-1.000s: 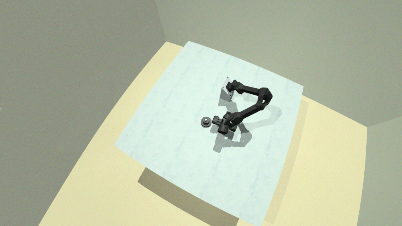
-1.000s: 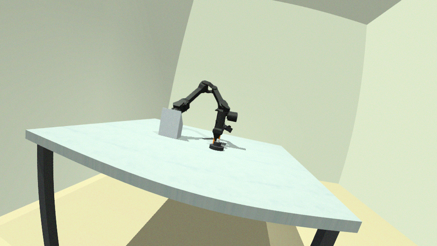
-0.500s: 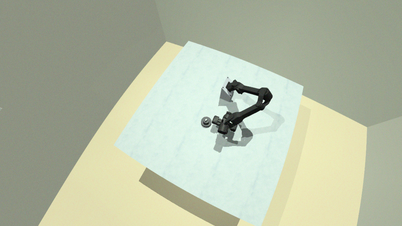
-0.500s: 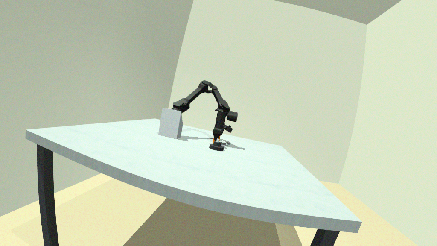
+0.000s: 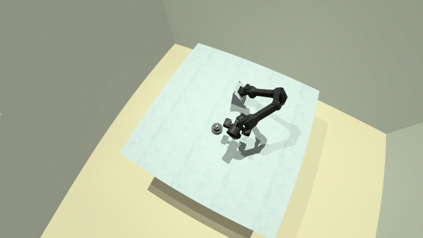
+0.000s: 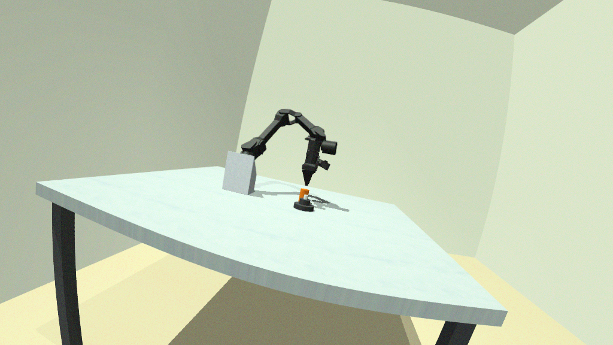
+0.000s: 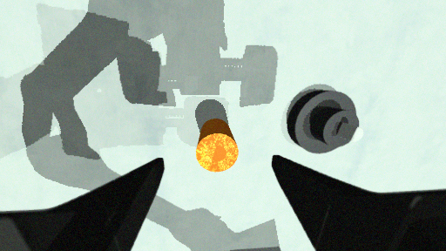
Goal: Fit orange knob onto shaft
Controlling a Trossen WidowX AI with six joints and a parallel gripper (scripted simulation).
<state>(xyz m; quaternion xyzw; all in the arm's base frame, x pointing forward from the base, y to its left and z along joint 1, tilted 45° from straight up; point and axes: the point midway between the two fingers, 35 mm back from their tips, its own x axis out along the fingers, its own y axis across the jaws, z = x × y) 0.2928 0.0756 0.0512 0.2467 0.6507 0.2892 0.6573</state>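
The orange knob is 1 cm behind my gripper tip and 4 cm below it. Round my gripper tip: round dark pedestal 2 cm ahead, 14 cm to the right, 5 cm below.
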